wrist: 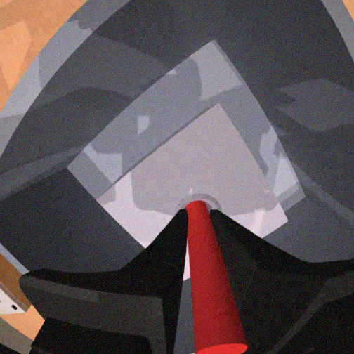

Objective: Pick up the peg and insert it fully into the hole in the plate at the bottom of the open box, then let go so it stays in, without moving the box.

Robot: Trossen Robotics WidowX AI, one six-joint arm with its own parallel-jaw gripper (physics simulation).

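Observation:
A red peg (209, 280) runs from the bottom of the wrist view up towards the middle, its far end over the ringed hole (216, 202) in the pale plate (200, 160). The peg's far end covers most of the hole; whether it has entered the hole cannot be told. My black gripper (197, 215) is shut on the peg. The plate lies at the bottom of the dark grey open box (45, 220), whose walls rise around it.
The box's lighter rim (57, 50) curves across the upper left. An orange-brown table (15, 45) shows outside the box. A brown object (12, 277) and a white one (12, 300) show at the lower left edge.

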